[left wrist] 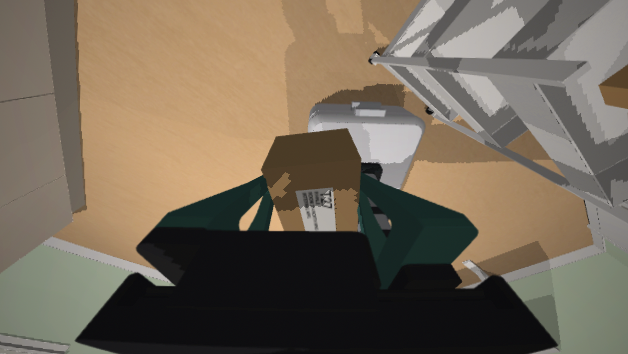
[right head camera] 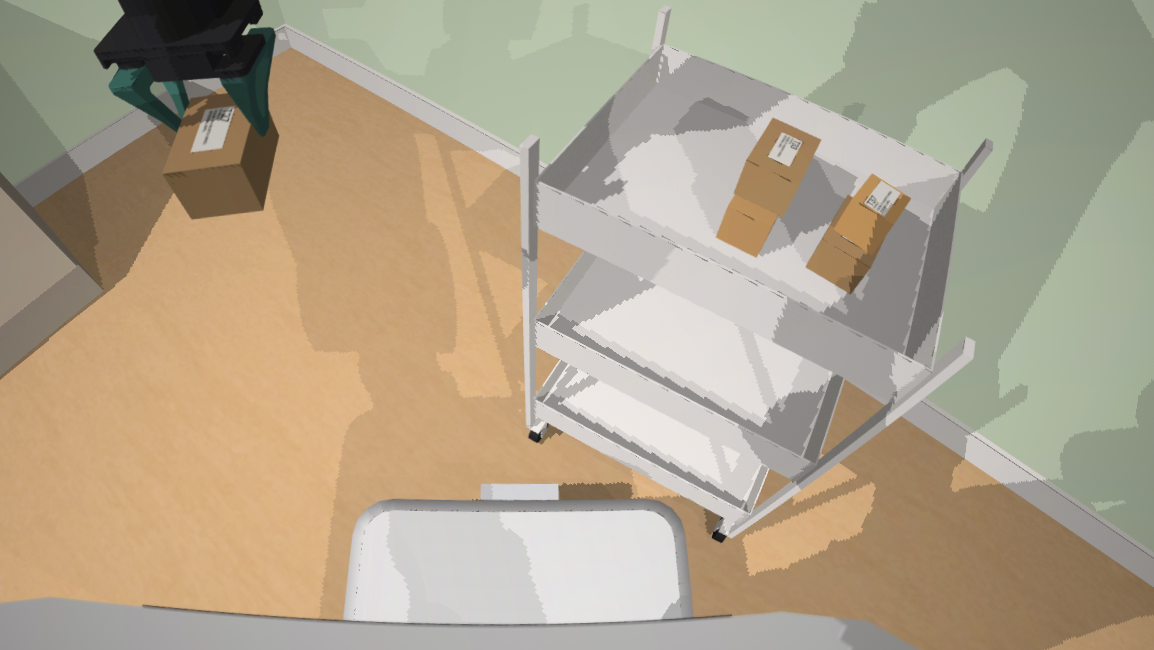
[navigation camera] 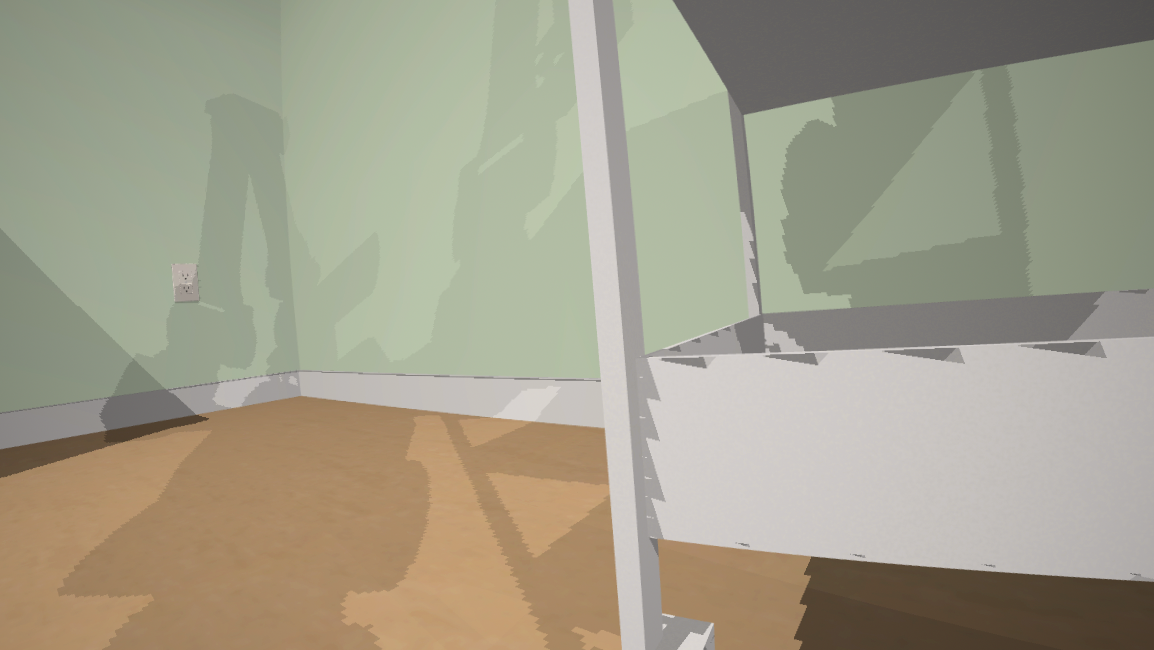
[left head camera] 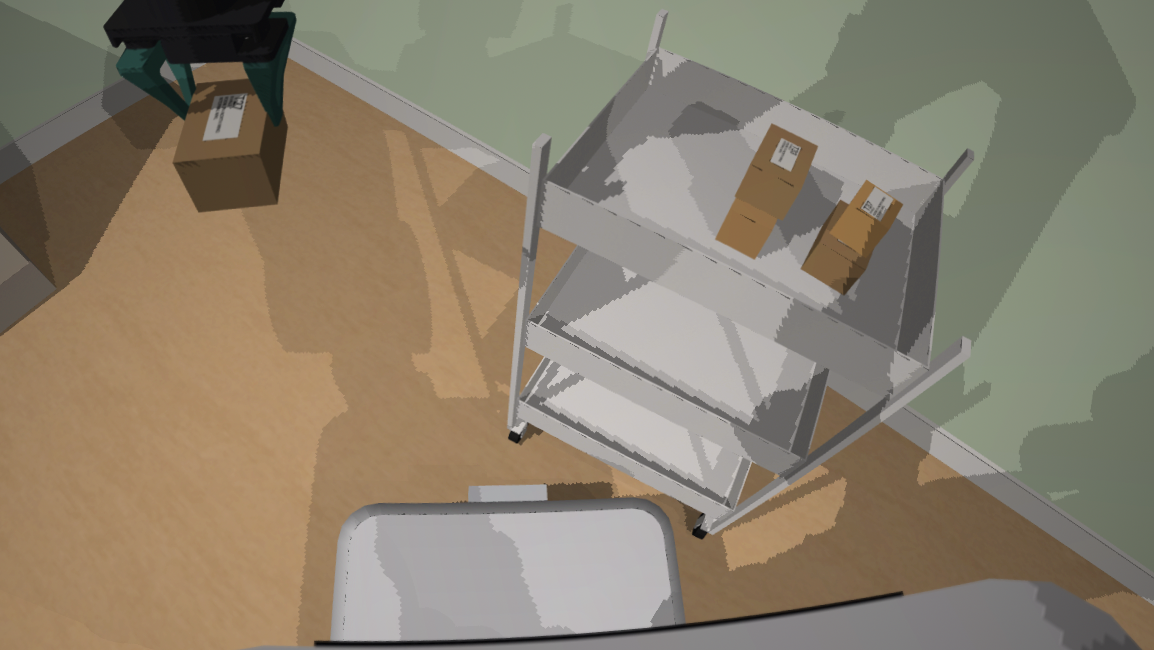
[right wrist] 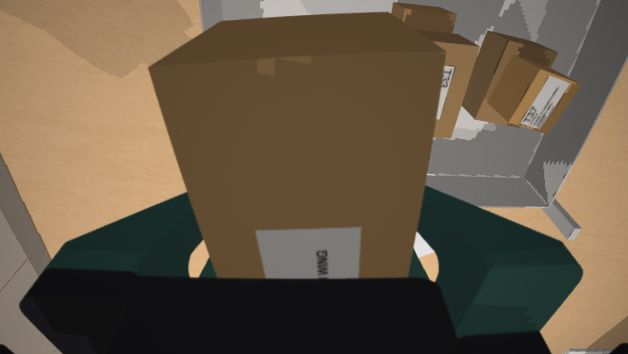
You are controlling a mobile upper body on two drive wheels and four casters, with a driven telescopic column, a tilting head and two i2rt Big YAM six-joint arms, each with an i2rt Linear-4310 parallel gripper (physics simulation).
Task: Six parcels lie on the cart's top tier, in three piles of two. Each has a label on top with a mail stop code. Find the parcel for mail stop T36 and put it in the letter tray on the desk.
Scene:
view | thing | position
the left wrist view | my left gripper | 315, 177
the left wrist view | three-tier cart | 504, 75
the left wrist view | beige cabinet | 49, 187

